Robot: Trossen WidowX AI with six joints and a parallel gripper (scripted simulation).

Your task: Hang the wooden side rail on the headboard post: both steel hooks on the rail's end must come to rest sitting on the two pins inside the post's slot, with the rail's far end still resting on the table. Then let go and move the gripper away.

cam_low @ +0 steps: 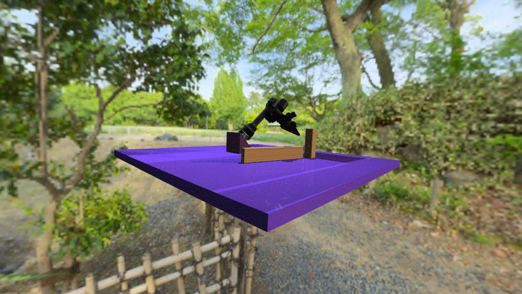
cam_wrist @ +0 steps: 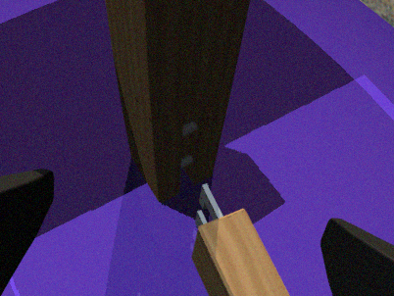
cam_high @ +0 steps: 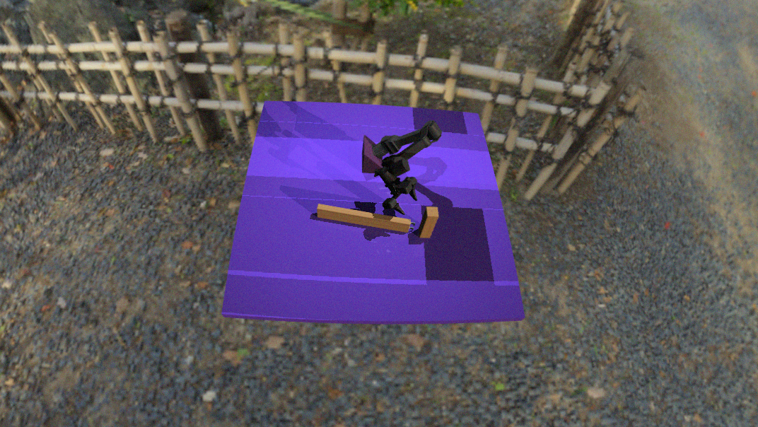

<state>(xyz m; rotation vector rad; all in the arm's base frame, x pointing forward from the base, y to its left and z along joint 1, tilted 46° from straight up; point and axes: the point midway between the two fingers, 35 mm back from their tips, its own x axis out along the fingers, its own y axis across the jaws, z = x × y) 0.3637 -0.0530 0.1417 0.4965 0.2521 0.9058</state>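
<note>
My gripper tip is now 5 cm short of the wooden headboard post, 8 cm to the right of it and 6 cm above it.
</note>
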